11 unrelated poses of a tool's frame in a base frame.
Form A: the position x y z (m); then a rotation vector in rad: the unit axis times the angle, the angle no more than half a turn.
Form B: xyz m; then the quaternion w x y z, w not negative. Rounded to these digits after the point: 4 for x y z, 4 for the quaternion.
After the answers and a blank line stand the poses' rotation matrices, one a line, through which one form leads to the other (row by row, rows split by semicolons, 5 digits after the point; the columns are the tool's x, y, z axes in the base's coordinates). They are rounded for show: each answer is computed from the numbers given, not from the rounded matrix.
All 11 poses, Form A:
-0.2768, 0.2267, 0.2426, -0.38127, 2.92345, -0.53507
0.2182, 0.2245, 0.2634, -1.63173, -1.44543, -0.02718
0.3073, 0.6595, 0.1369, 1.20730, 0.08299, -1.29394
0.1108, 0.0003, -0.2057, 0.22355, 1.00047, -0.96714
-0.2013, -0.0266, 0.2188, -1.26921, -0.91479, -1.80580
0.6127, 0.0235, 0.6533, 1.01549, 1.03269, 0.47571
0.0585, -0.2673, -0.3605, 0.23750, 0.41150, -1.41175
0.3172, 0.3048, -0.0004, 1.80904, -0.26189, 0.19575
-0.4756, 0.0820, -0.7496, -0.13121, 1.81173, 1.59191
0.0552, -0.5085, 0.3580, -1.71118, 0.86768, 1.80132
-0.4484, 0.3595, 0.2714, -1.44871, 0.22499, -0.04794
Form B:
-0.2768, 0.2267, 0.2426, 0.0725, -0.1269, 0.9731, -0.1781
0.2182, 0.2245, 0.2634, 0.4625, -0.6636, -0.5879, -0.0111
0.3073, 0.6595, 0.1369, 0.6327, 0.5277, 0.0363, -0.5656
0.1108, 0.0003, -0.2057, 0.7618, 0.1028, 0.4599, -0.4445
-0.2013, -0.0266, 0.2188, 0.3673, -0.4941, -0.3561, -0.7030
0.6127, 0.0235, 0.6533, 0.7233, 0.4600, 0.4678, 0.2155
0.0585, -0.2673, -0.3605, 0.7352, 0.1081, 0.1872, -0.6424
0.3172, 0.3048, -0.0004, 0.6065, 0.7824, -0.1133, 0.0847
-0.4756, 0.0820, -0.7496, 0.3552, -0.0508, 0.7012, 0.6161
0.0552, -0.5085, 0.3580, 0.2522, -0.6292, 0.3190, 0.6623
-0.4484, 0.3595, 0.2714, 0.7429, -0.6611, 0.1027, -0.0219

-0.95726 -0.22115 0.18640; -0.27283 0.90435 -0.32821; -0.09599 -0.36503 -0.92603
0.30858 0.79048 -0.52907; 0.77003 0.11893 0.62682; 0.55841 -0.60083 -0.57200
0.35752 0.75397 -0.55110; -0.67739 -0.19687 -0.70879; -0.64290 0.62672 0.44034
0.18186 0.77181 0.60930; -0.58281 0.58367 -0.56539; -0.79200 -0.25228 0.55596
-0.24190 0.86834 0.43298; -0.16458 -0.47649 0.86364; 0.95624 0.13765 0.25817
0.46950 0.11863 0.87493; 0.74206 0.48396 -0.46382; -0.47845 0.86701 0.13919
0.10451 0.98511 0.13649; -0.90417 0.15128 -0.39950; -0.41420 -0.08166 0.90652
0.96000 -0.27994 -0.00491; -0.07456 -0.23871 -0.96822; 0.26988 0.92986 -0.25004
-0.74250 -0.50891 0.43556; 0.36648 0.23566 0.90009; -0.56071 0.82793 0.01153
-0.08099 -0.73558 -0.67258; -0.06740 -0.66921 0.74001; -0.99443 0.10527 0.00462
0.97796 -0.10326 0.18148; -0.16827 0.12483 0.97780; -0.12363 -0.98679 0.10471

